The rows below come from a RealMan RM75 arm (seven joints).
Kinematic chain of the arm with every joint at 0, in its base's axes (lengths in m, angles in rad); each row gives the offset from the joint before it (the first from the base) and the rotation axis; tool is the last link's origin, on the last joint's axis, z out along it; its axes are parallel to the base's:
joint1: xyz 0 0 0.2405 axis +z
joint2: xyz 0 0 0 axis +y
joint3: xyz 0 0 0.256 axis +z
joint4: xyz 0 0 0 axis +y
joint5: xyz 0 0 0.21 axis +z
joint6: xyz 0 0 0 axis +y
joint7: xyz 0 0 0.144 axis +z
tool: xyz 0 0 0
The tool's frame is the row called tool.
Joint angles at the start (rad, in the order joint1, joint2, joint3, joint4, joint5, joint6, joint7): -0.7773, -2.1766, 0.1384, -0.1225, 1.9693, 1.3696, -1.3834
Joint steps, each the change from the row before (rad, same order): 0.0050, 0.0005, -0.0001, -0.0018, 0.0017, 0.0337, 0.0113; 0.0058, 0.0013, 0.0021, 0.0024, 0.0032, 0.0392, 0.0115; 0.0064, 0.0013, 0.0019, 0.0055, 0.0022, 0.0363, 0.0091; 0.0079, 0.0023, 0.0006, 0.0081, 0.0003, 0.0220, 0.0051; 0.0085, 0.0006, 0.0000, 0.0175, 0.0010, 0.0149, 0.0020; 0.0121, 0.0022, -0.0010, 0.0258, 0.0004, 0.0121, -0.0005; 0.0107, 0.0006, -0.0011, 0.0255, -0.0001, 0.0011, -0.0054; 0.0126, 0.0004, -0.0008, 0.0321, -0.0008, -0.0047, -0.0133; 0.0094, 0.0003, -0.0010, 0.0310, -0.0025, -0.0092, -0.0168; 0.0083, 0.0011, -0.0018, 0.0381, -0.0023, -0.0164, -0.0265
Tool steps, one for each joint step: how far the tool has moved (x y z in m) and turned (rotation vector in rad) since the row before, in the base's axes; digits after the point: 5 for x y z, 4 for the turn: 0.00184, -0.00323, 0.00260, 0.0082, -0.0206, -0.0230; 0.00127, -0.00334, 0.00365, 0.0105, -0.0196, -0.0283; 0.00034, -0.00273, 0.00397, 0.0116, -0.0171, -0.0241; -0.00202, -0.00110, 0.00368, 0.0122, -0.0071, -0.0100; -0.00347, 0.00018, 0.00369, 0.0150, 0.0022, -0.0048; -0.00615, 0.00137, 0.00525, 0.0207, 0.0095, 0.0016; -0.00625, 0.00187, 0.00388, 0.0153, 0.0141, 0.0101; -0.00806, 0.00265, 0.00445, 0.0137, 0.0189, 0.0191; -0.00733, 0.00339, 0.00433, 0.0114, 0.0184, 0.0220; -0.00864, 0.00506, 0.00556, 0.0105, 0.0232, 0.0306
